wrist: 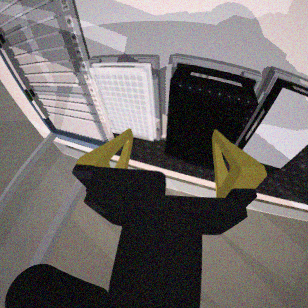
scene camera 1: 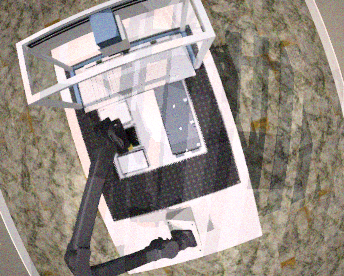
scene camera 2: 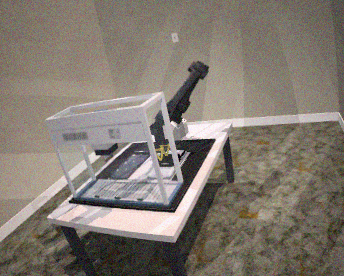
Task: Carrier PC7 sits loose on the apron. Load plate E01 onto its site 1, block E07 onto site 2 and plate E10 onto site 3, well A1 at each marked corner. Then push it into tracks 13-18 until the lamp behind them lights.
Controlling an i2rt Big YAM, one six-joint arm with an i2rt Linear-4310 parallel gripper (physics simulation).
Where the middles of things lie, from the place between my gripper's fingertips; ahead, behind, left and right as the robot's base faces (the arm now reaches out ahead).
The white well plate (wrist: pixel 125 89) is 8 cm ahead of my hand and 4 cm below it. From my hand the other things lie so: grey carrier (scene camera 1: pixel 172 101) 25 cm to the right, 5 cm below, 3 cm behind.
